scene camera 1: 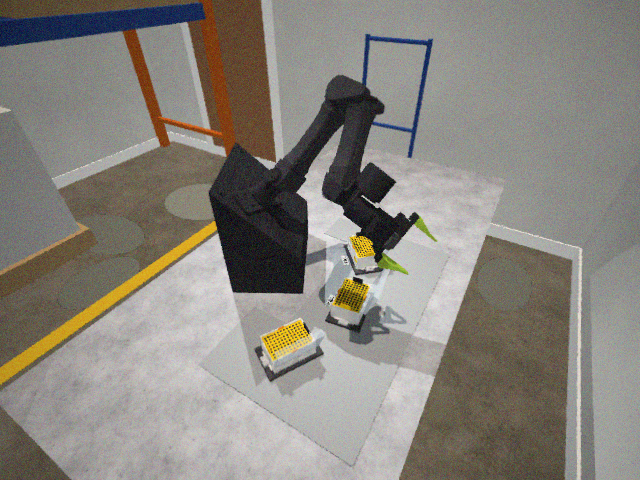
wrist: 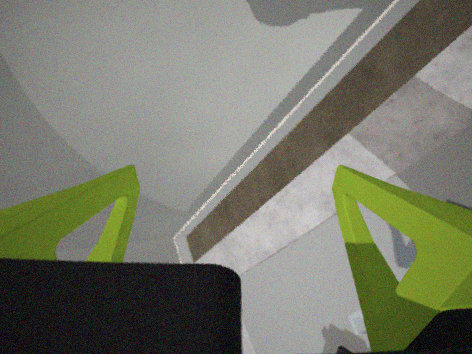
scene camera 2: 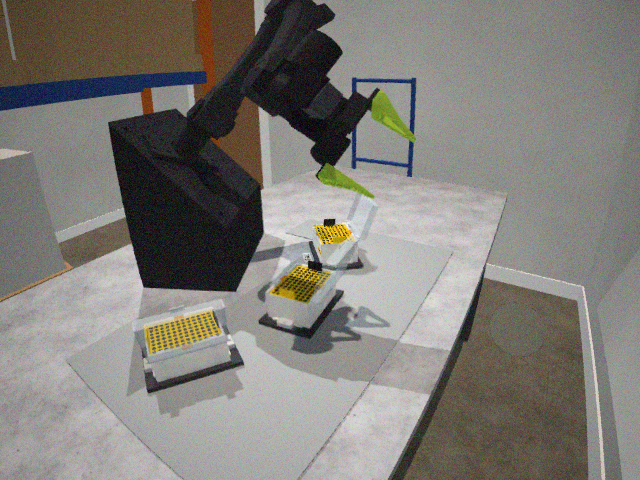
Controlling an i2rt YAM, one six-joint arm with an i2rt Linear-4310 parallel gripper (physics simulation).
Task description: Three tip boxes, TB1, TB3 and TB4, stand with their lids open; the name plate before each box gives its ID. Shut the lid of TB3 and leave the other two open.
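Places are measured from the arm's base along level axes (x ahead, y left, z up), in millimetres.
Pixels of known places: gripper, fingertip midpoint: (scene camera 1: 421,257) (wrist: 236,176) (scene camera 2: 395,168); arm's base, origin of the base link: (scene camera 1: 258,199) (scene camera 2: 181,153).
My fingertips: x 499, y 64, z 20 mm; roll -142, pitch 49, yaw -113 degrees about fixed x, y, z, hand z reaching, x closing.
Ahead of a thing's pixels: the offset from my fingertips to its top centre. "spot": to the spot under its first point. Level surfaces: height alone.
Three white tip boxes with yellow tip racks stand on dark bases: a near one (scene camera 1: 286,341) (scene camera 2: 180,333), a middle one @[170 mm back, 19 mm right, 218 mm down] (scene camera 1: 351,297) (scene camera 2: 301,284) and a far one @[274 mm back, 190 mm left, 218 mm down] (scene camera 1: 361,248) (scene camera 2: 333,235). Their clear lids look open; the far box's lid @[spot: 226 mm back, 246 mm left, 190 mm down] (scene camera 2: 364,214) stands raised at its right side in scene view 2. The small name plates are too blurred to read, so I cannot tell which box is TB3. My gripper (scene camera 1: 421,257) (scene camera 2: 393,168) (wrist: 236,176) is open and empty, tilted outward, above and to the right of the far box. Its lower finger appears close to that lid's top; contact is unclear.
The boxes stand on a grey mat @[293 mm down] (scene camera 1: 361,423) (scene camera 2: 248,423) on a marbled table @[296 mm down] (scene camera 1: 129,372) (scene camera 2: 382,428). The black arm pedestal (scene camera 1: 263,248) (scene camera 2: 180,222) stands left of the far and middle boxes. A blue frame (scene camera 1: 422,98) (scene camera 2: 412,124) stands behind the table.
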